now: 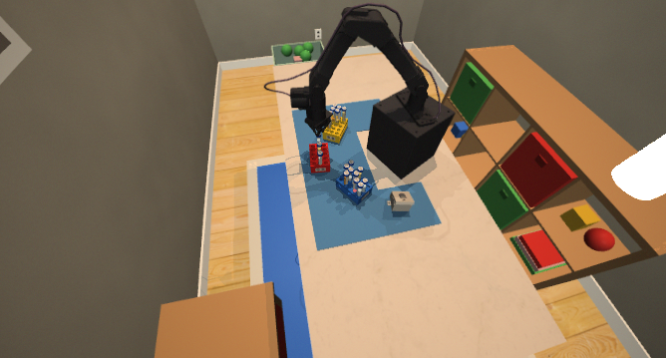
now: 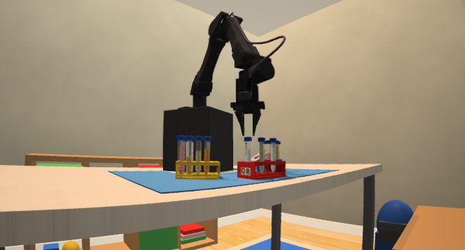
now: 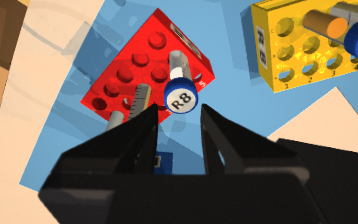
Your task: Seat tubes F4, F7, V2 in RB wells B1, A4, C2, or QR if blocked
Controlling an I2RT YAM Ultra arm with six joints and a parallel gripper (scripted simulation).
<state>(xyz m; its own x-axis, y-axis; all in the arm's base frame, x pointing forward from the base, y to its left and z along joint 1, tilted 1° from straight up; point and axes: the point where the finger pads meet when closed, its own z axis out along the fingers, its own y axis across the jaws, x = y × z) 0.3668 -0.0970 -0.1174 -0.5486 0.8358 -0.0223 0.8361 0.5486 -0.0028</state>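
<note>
Right now the tube R8 is 7 cm below my hand and 1 cm to the right of it. Also, from my hand: red rack (11 cm below, 5 cm to the left, 1 cm ahead); then rack RB (11 cm to the right, 11 cm below, 11 cm behind); then tube (7 cm below, 4 cm to the left, 2 cm ahead).
</note>
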